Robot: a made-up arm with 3 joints. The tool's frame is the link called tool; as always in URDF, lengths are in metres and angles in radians.
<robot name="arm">
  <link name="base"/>
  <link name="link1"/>
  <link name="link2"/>
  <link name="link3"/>
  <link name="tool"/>
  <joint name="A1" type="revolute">
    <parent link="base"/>
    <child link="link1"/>
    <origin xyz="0 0 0.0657"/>
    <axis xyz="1 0 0"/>
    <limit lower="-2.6" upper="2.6"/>
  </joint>
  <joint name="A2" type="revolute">
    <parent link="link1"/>
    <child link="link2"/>
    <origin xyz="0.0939 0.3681 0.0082"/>
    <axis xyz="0 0 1"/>
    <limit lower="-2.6" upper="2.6"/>
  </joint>
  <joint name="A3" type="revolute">
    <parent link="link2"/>
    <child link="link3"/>
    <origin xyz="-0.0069 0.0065 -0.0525"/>
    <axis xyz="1 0 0"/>
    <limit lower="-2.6" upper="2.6"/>
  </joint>
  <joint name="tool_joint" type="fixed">
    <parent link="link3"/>
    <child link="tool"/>
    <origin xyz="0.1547 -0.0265 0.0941"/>
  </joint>
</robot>
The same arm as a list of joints. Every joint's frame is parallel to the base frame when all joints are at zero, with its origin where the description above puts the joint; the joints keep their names.
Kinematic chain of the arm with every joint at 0, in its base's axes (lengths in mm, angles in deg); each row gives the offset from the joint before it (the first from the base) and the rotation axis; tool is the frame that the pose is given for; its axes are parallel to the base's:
A1: xyz 0 0 65.7 axis +x
A2: xyz 93.9 368.1 8.2 axis +z
A3: xyz -6.9 6.5 -52.5 axis +x
tool: xyz 154.7 -26.5 94.1
Joint limits (deg, base to tool): -148.97..148.97 -148.97..148.97 -148.97..148.97

